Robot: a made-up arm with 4 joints.
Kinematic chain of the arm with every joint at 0, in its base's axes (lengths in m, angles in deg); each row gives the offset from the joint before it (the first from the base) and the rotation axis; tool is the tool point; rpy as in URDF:
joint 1: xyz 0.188 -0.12 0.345 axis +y
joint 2: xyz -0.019 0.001 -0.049 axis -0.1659 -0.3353 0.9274
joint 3: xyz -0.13 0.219 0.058 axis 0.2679 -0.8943 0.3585
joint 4: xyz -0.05 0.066 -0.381 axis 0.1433 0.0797 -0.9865
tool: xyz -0.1 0.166 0.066 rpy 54 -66.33 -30.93
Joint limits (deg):
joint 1: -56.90..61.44
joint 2: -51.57..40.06
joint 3: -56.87..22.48
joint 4: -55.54..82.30
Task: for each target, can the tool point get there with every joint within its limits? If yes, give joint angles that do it. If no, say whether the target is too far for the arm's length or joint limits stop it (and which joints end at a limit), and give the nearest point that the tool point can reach.
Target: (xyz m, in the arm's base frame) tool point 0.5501 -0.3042 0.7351
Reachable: no: joint limits stop it (at a limit: joint 1, joint 2, joint 3, joint 4) | nearest point 0.5183 0.1908 0.4775 | short by 0.559 m
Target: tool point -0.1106 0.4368 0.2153
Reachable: yes | joints 3.40 -20.61 -33.16 -14.37
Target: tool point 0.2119 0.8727 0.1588
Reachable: no: too far | nearest point 0.1585 0.5152 0.2310 | short by 0.369 m
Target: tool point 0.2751 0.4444 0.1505
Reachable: yes | joints -33.18 -34.59 -7.95 12.20
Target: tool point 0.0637 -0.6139 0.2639
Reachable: no: joint limits stop it (at a limit: joint 2, joint 4) | nearest point -0.3438 -0.1610 -0.0020 | short by 0.665 m
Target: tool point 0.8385 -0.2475 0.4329
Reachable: no: joint limits stop it (at a limit: joint 2, joint 3, joint 4) | nearest point 0.5407 0.1908 0.3927 | short by 0.531 m
